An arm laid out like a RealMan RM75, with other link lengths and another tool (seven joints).
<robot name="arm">
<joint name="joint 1" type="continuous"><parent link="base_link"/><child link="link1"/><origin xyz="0.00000 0.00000 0.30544" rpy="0.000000 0.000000 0.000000"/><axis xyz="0 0 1"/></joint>
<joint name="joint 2" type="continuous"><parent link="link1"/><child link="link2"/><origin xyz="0.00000 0.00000 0.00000" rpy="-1.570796 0.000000 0.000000"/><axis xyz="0 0 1"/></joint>
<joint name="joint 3" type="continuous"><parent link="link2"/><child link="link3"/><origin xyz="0.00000 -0.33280 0.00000" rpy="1.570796 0.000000 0.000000"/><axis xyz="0 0 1"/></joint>
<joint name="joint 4" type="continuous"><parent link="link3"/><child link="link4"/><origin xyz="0.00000 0.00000 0.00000" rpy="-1.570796 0.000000 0.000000"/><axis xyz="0 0 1"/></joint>
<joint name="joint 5" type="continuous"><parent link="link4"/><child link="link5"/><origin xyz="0.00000 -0.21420 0.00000" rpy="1.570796 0.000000 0.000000"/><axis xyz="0 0 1"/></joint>
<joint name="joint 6" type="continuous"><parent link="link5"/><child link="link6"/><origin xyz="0.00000 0.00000 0.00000" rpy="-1.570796 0.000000 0.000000"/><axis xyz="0 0 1"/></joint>
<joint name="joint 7" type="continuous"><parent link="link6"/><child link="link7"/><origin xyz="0.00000 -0.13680 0.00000" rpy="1.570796 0.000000 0.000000"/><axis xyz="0 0 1"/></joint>
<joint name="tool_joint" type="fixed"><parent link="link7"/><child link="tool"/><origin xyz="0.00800 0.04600 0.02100" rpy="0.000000 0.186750 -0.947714"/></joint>
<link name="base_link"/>
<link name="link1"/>
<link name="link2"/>
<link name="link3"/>
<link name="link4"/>
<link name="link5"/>
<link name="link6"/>
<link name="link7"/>
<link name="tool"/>
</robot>
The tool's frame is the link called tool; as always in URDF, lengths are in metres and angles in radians. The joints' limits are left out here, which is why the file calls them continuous.
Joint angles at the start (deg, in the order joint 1, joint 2, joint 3, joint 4, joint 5, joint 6, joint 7):
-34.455, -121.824, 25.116, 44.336, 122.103, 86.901, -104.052
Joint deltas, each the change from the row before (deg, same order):
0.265, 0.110, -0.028, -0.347, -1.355, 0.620, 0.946
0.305, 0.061, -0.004, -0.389, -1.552, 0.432, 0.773
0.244, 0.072, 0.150, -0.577, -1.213, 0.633, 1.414
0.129, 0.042, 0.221, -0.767, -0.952, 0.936, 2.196
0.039, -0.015, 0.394, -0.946, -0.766, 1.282, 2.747
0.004, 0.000, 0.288, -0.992, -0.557, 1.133, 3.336
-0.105, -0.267, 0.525, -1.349, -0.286, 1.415, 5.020
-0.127, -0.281, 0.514, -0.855, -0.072, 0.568, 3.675
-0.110, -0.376, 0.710, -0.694, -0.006, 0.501, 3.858
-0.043, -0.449, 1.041, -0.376, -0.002, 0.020, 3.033
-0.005, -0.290, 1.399, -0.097, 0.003, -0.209, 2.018
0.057, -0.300, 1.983, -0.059, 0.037, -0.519, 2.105
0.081, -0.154, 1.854, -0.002, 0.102, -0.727, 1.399
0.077, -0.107, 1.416, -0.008, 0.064, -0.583, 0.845
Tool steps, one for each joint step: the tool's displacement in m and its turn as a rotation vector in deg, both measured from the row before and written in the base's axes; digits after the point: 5 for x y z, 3 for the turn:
0.00065, -0.00204, 0.00198, 0.590, -0.965, -0.916
0.00065, -0.00167, 0.00196, 0.736, -1.173, -0.650
0.00058, -0.00287, 0.00018, 0.456, -0.694, -1.272
0.00115, -0.00410, -0.00160, 0.282, -0.341, -2.083
0.00199, -0.00551, -0.00340, -0.009, -0.189, -2.797
0.00115, -0.00540, -0.00375, 0.369, 0.179, -3.062
0.00216, -0.00806, -0.00826, 0.412, 0.575, -4.565
0.00146, -0.00483, -0.00690, 0.527, 0.694, -3.189
0.00157, -0.00514, -0.00769, 0.592, 0.872, -3.435
0.00150, -0.00405, -0.00786, 0.405, 0.995, -2.752
0.00105, -0.00288, -0.00633, 0.024, 1.157, -2.131
0.00060, -0.00325, -0.00774, -0.151, 1.603, -2.315
-0.00035, -0.00210, -0.00617, -0.235, 1.591, -1.612
-0.00035, -0.00157, -0.00451, -0.272, 1.143, -1.045

